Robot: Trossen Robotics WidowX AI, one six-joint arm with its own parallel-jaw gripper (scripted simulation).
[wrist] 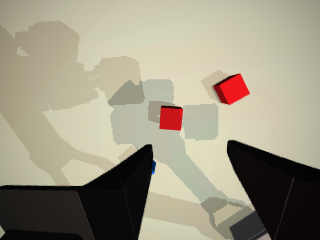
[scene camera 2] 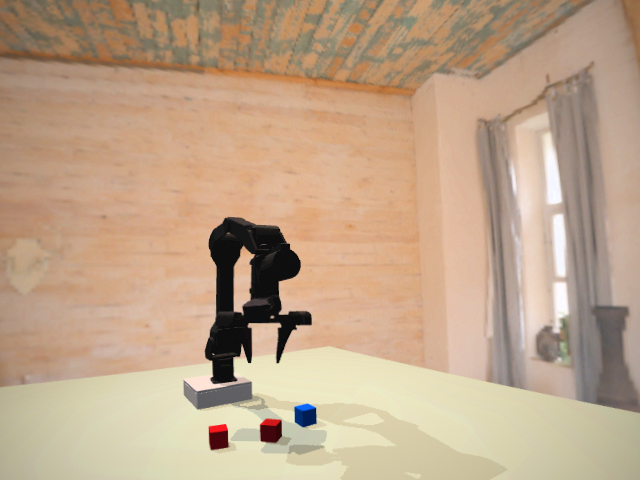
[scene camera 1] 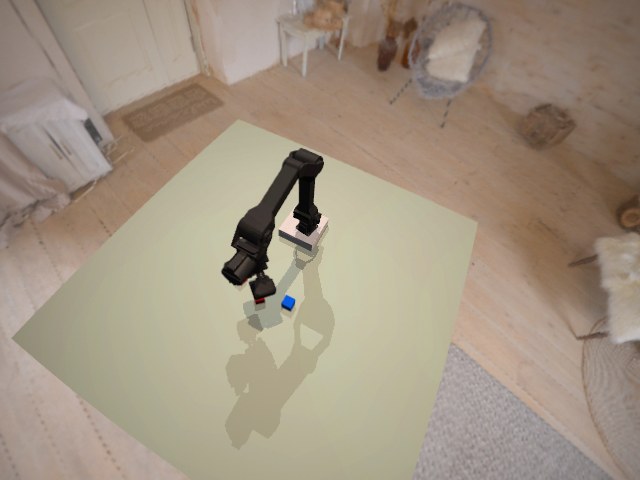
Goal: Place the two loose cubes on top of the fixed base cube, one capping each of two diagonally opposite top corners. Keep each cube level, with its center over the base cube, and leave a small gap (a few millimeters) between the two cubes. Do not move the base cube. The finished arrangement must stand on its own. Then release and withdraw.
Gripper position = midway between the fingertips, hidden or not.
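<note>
A red cube (wrist: 231,89) is in the scene. My gripper (scene camera 2: 263,363), open and holding nothing, is visible too in scene camera 1 (scene camera 1: 254,279) and in the wrist view (wrist: 189,148).
</note>
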